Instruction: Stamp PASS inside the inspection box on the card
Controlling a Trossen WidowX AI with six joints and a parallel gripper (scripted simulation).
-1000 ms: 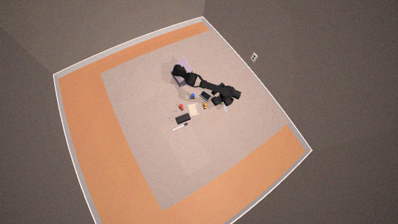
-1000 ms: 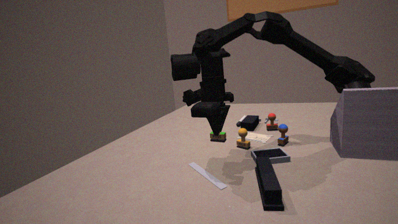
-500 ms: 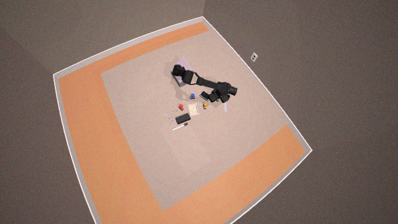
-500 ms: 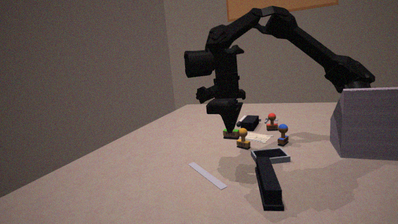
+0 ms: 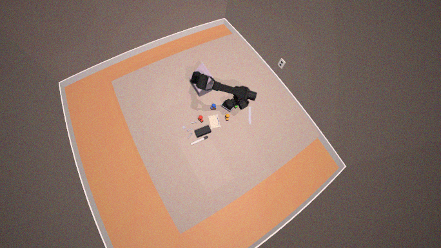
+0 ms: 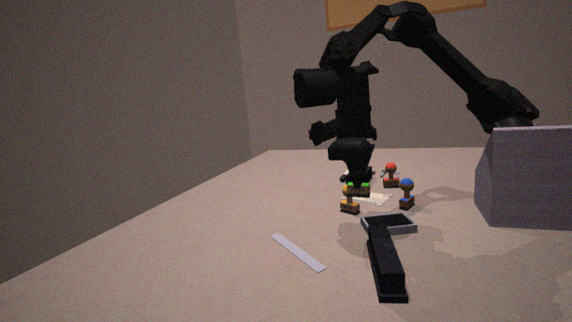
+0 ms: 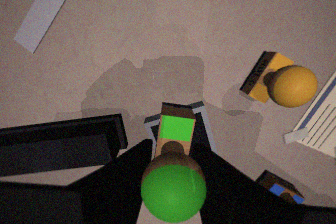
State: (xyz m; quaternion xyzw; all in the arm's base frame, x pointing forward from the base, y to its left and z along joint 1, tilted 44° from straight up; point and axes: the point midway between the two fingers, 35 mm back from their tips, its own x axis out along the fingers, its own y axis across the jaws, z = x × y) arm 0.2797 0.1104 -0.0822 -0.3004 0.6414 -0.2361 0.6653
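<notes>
The ink pad lies 9 cm below my gripper tip, 5 cm behind it and 2 cm to the right of it. Round my gripper tip: green stamp (right at my gripper tip); then orange stamp (8 cm to the right, 7 cm below, 4 cm ahead); then long black bar (11 cm to the left, 8 cm below, 6 cm behind).
</notes>
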